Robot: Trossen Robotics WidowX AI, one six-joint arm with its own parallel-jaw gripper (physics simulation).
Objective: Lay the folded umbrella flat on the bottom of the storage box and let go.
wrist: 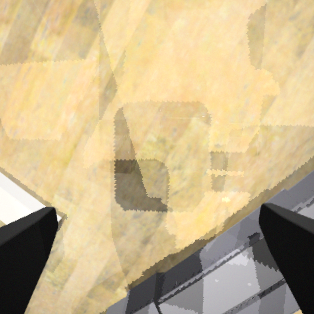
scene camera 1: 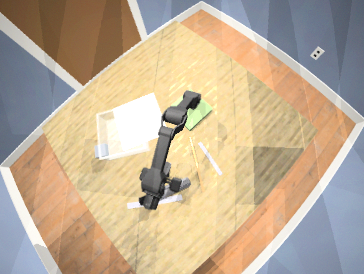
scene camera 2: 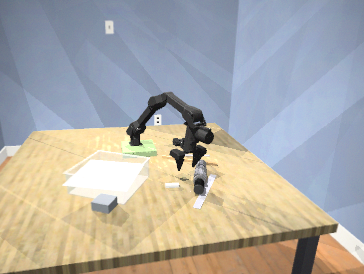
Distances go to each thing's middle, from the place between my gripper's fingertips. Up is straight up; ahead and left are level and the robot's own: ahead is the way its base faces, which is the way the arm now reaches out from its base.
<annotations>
I see my gripper 34 cm to the left of the storage box [scene camera 2: 118, 174] and 4 cm past it.
</annotations>
